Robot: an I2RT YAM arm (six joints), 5 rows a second.
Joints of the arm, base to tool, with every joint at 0 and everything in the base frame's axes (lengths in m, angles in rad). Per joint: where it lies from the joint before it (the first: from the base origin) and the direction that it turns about. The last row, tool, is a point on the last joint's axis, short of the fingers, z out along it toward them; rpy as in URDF.
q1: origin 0.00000 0.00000 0.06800 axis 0 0 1
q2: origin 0.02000 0.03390 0.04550 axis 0 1 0
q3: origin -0.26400 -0.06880 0.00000 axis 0 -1 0
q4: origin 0.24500 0.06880 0.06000 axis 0 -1 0
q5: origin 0.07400 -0.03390 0.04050 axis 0 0 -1
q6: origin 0.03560 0.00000 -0.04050 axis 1 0 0
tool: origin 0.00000 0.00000 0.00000 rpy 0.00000 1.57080 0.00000
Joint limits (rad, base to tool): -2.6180..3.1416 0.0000..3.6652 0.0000..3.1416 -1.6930..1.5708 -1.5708..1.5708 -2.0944..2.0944
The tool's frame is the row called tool.
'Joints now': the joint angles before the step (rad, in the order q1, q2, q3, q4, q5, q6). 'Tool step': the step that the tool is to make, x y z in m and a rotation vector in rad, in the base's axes. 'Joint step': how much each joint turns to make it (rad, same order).
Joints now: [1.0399 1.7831 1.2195 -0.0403 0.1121 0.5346]
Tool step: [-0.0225 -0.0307 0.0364 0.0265 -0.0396 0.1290]
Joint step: [0.0013 -0.1842 -0.0762 -0.0594 -0.0956 -0.0875]
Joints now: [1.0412 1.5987 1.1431 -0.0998 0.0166 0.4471]
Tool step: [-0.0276 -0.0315 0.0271 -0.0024 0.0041 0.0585]
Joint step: [0.0206 -0.1729 -0.0519 -0.1252 -0.0334 -0.0180]
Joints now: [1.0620 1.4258 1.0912 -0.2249 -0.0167 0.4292]
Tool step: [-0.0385 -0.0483 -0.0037 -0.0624 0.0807 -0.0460]
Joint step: [0.0449 -0.2194 -0.1428 -0.1704 0.0506 0.0864]
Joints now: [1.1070 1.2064 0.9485 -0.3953 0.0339 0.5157]
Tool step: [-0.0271 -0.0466 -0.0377 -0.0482 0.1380 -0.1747]
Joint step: [0.0308 -0.1899 -0.2125 -0.0978 0.0879 0.2132]
